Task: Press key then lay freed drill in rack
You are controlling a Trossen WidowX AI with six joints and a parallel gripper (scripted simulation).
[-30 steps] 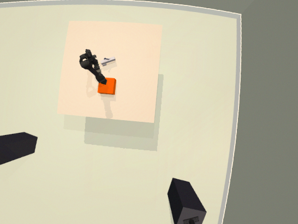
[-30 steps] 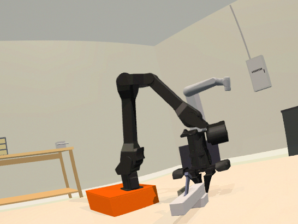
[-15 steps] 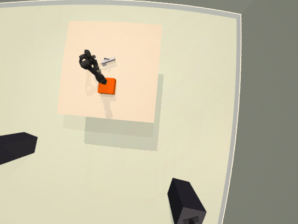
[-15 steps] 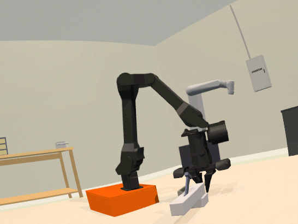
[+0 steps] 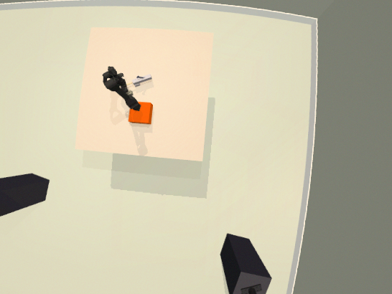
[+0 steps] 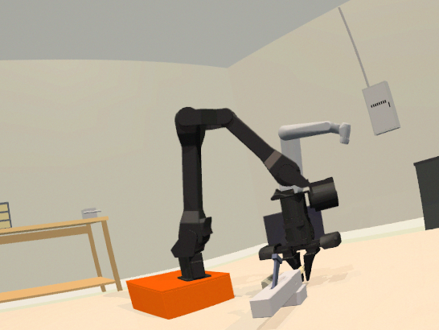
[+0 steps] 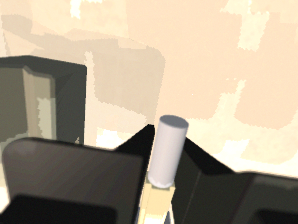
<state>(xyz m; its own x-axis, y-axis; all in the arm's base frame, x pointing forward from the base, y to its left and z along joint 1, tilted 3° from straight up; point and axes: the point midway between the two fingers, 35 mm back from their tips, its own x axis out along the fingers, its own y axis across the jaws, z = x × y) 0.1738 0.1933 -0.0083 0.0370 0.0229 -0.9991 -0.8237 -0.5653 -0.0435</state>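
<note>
My gripper tip is 20 mm short of the drill, 30 mm to the left of it and 30 mm below it. From my gripper tip the other things lie so: blue key: 100 mm ahead, 140 mm to the right, 70 mm above; rack: 60 mm behind, 40 mm to the right.
</note>
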